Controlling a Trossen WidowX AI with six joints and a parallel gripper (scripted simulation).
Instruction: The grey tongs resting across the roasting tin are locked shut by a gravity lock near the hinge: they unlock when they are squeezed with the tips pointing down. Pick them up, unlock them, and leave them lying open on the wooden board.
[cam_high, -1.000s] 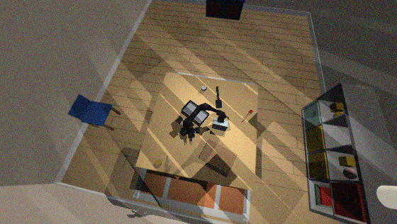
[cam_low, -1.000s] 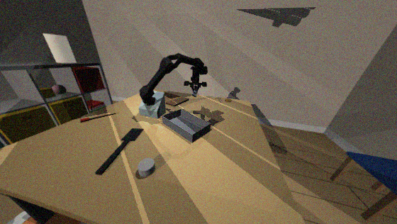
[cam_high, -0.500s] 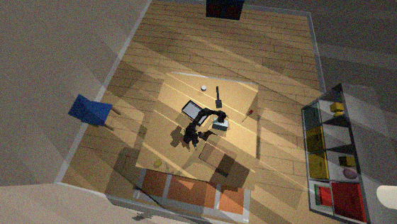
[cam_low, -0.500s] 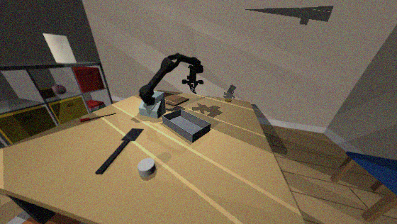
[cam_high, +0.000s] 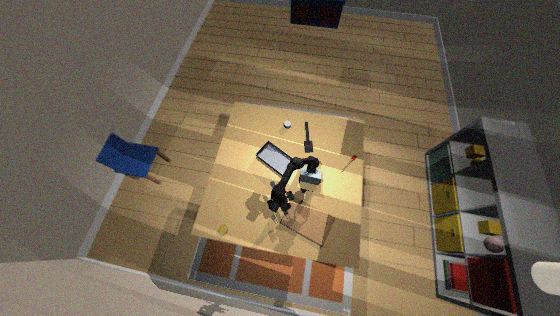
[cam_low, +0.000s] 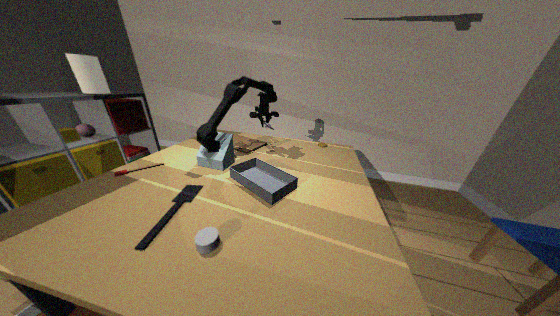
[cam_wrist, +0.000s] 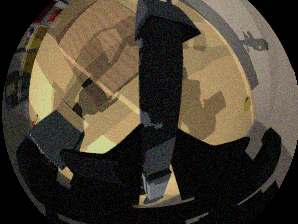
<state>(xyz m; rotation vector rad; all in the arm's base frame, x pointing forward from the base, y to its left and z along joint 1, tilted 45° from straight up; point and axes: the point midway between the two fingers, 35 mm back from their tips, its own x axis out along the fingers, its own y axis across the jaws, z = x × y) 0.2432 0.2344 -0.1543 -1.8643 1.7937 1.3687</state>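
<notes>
Now: the wooden board 22 cm behind my gripper tip, 16 cm below it and 10 cm to the left of it. Also, from my gripper tip: grey roasting tin (41 cm to the right, 14 cm below, 7 cm ahead); black spatula (63 cm to the right, 21 cm behind, 17 cm below); yellow object (44 cm ahead, 21 cm to the left, 16 cm below).
</notes>
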